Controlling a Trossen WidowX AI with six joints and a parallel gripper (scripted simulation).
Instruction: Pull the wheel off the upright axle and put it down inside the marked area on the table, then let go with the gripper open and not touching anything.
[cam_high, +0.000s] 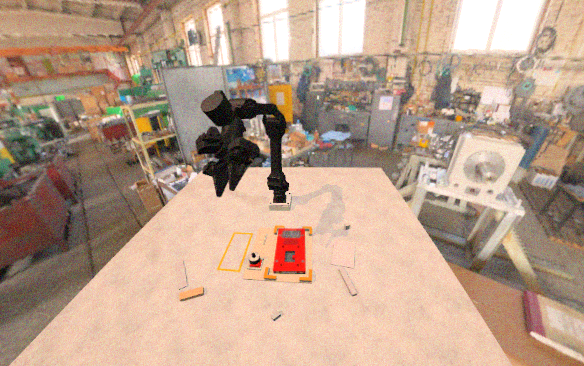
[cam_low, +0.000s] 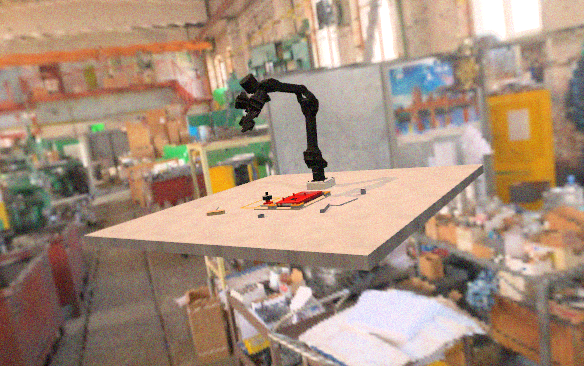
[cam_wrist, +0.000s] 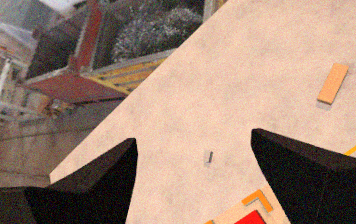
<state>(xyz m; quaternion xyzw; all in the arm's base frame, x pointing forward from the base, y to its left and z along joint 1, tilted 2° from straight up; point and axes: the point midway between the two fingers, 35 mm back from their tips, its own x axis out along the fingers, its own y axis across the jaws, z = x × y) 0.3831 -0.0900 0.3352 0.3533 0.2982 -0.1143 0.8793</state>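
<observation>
The wheel lies 60 mm behind my gripper tip, 10 mm to the left of it and 300 mm below it. The rest, counted from my gripper tip: wooden block (60 mm ahead, 180 mm to the right, 340 mm below); then axle (60 mm behind, 10 mm to the left, 310 mm below).
</observation>
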